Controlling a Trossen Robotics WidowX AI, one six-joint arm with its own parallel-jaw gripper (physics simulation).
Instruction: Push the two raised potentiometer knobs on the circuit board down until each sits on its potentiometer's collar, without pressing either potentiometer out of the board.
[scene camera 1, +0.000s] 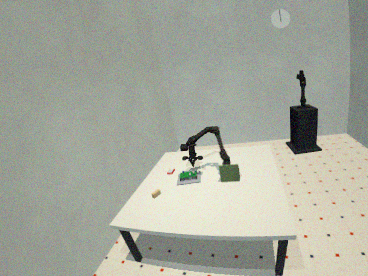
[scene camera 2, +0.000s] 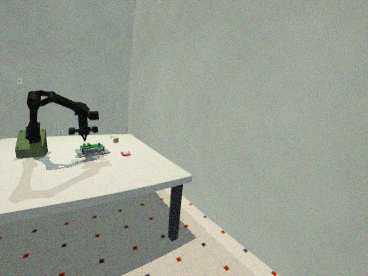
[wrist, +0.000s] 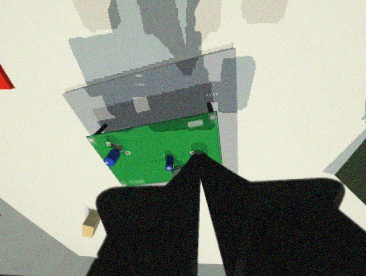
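The green circuit board stands on short black posts over a grey plate. In the wrist view, a blue knob stands up at the board's left side. A smaller dark blue part stands nearer the middle. A dark round part shows partly at the board's right side, just behind the fingertips; whether it bears a knob, and at what height, I cannot tell. My gripper is shut and empty, pointing down over the board's right part. Whether it touches anything is unclear.
A wooden block and a small red and white item lie on the table apart from the board. The arm stands on a green block. A black pedestal stands beyond the table.
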